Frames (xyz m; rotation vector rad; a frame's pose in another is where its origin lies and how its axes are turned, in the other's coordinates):
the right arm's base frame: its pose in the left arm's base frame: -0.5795 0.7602 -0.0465 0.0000 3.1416 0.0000
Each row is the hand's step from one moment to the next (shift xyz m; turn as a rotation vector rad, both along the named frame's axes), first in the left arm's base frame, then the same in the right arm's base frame.
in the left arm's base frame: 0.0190 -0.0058 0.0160 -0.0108 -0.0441 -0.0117
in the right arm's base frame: -0.0190 -0.0058 -0.0160 0.0108 -0.0441 0.0117
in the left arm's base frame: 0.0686 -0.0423 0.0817 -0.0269 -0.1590 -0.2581
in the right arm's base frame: -0.0686 -0.0423 -0.0817 0.0269 -0.1590 0.2581
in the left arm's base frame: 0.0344 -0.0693 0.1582 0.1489 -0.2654 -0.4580
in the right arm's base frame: -0.0344 -0.0693 -0.1582 -0.1489 -0.2654 0.4580
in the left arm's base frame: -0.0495 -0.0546 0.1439 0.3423 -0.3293 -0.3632
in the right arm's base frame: 0.0495 -0.0546 -0.1439 -0.3423 -0.3293 0.3632
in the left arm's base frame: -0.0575 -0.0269 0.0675 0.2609 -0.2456 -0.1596
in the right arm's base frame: 0.0575 -0.0269 -0.0675 -0.2609 -0.2456 0.1596
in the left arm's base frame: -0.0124 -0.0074 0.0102 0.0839 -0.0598 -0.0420
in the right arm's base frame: 0.0124 -0.0074 -0.0102 -0.0839 -0.0598 0.0420
